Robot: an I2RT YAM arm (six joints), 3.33 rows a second.
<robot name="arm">
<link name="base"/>
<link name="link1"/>
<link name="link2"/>
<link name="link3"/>
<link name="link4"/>
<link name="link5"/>
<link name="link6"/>
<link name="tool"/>
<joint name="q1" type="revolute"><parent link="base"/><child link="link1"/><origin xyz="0 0 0.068"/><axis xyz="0 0 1"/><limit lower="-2.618" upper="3.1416"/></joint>
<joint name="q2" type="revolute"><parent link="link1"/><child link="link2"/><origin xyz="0.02 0.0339 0.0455"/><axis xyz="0 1 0"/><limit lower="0" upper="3.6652"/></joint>
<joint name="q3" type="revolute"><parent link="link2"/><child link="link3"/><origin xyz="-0.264 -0.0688 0"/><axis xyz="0 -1 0"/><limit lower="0" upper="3.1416"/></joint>
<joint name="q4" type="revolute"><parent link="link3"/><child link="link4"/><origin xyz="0.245 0.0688 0.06"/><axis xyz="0 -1 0"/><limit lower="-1.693" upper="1.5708"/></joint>
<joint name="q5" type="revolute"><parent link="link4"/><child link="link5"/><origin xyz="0.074 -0.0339 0.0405"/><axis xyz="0 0 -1"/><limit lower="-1.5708" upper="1.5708"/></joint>
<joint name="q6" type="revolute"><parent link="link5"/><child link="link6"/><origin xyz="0.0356 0 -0.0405"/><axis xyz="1 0 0"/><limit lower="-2.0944" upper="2.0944"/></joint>
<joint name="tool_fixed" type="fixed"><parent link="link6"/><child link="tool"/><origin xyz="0 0 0" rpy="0 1.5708 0"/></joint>
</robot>
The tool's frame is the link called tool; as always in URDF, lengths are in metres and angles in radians.
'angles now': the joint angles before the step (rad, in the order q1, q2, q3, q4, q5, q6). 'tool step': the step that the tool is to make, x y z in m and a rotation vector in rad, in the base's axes. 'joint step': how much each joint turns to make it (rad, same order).
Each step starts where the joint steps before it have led.
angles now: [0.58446 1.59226 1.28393 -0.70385 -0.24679 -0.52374]
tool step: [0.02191 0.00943 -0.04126 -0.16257 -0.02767 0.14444]
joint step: [-0.00596 0.14469 0.01891 0.01415 0.06011 -0.20941]
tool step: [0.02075 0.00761 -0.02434 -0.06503 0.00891 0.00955]
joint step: [-0.00963 0.11572 0.05409 0.01242 0.03755 -0.03843]
